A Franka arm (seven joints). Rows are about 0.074 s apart.
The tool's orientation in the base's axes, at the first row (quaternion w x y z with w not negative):
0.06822, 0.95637, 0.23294, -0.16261
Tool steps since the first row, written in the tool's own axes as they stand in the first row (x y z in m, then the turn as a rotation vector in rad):
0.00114, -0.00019, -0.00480, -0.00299, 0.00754, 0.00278
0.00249, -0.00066, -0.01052, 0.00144, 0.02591, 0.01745
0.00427, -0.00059, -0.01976, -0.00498, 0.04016, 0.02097
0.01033, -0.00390, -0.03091, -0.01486, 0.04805, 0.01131
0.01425, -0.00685, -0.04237, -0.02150, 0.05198, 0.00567
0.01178, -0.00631, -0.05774, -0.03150, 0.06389, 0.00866
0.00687, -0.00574, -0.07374, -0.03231, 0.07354, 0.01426
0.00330, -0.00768, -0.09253, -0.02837, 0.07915, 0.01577
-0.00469, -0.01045, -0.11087, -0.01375, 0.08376, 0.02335
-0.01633, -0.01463, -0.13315, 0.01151, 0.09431, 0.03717
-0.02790, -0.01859, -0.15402, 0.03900, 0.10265, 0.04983
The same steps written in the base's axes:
0.00221, 0.00164, 0.00410, 0.00024, -0.00849, -0.00117
0.00472, 0.00381, 0.00898, 0.00845, -0.02585, -0.01544
0.00882, 0.00640, 0.01703, 0.00875, -0.04186, -0.01576
0.01547, 0.01419, 0.02523, 0.00686, -0.05101, -0.00288
0.02058, 0.02081, 0.03447, 0.00470, -0.05613, 0.00490
0.02305, 0.02246, 0.04977, 0.00105, -0.07148, 0.00617
0.02367, 0.02318, 0.06648, 0.00332, -0.08149, 0.00173
0.02501, 0.02726, 0.08522, 0.00883, -0.08509, -0.00073
0.02214, 0.03010, 0.10501, 0.02113, -0.08453, -0.01260
0.01664, 0.03345, 0.12967, 0.04339, -0.08599, -0.03364
0.01092, 0.03635, 0.15299, 0.06680, -0.08432, -0.05448

